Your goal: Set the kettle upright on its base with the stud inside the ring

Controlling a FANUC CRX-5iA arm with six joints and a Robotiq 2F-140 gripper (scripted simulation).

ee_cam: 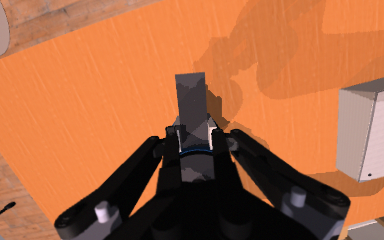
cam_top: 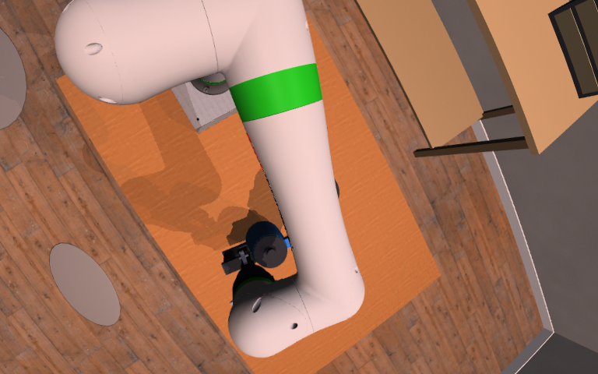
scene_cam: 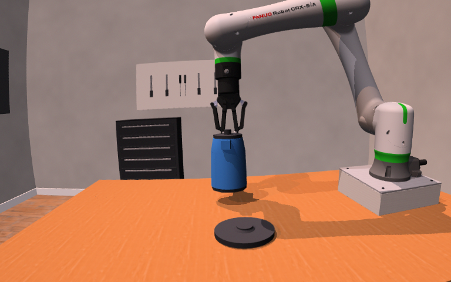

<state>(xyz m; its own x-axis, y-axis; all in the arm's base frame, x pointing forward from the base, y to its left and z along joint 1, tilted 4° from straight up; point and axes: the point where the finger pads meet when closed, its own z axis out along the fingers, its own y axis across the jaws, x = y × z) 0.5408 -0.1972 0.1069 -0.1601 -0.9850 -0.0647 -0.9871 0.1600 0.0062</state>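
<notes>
My gripper is now 1 cm short of the blue kettle, 3 cm to the right of it and 5 cm above it. Also, from my hand: dark round base: 1 cm behind, 33 cm to the left, 19 cm below.
</notes>
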